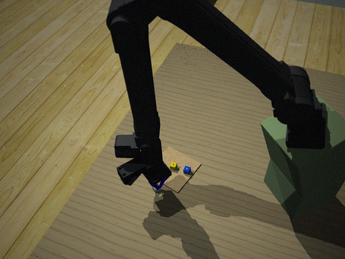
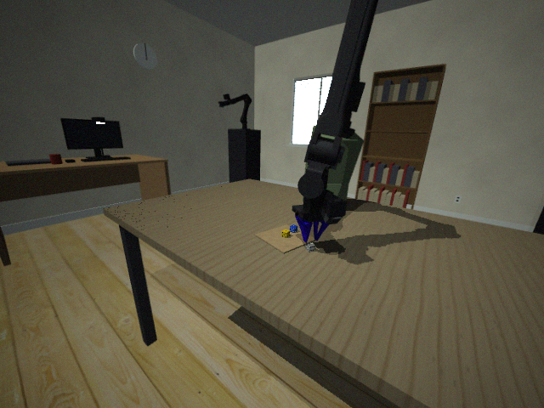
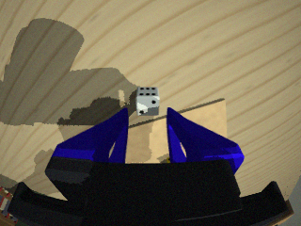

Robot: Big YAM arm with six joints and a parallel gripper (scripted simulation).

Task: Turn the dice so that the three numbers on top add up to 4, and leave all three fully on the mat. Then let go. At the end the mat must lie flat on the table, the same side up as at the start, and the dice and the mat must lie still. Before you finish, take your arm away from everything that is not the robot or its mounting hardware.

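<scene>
The white die is 30 mm below my hand. Round my hand: tan mat 100 mm to the right, 30 mm below, 20 mm behind; then blue die 90 mm to the right, 70 mm behind, 20 mm below; then yellow die 100 mm to the right, 20 mm below, 20 mm behind.
</scene>
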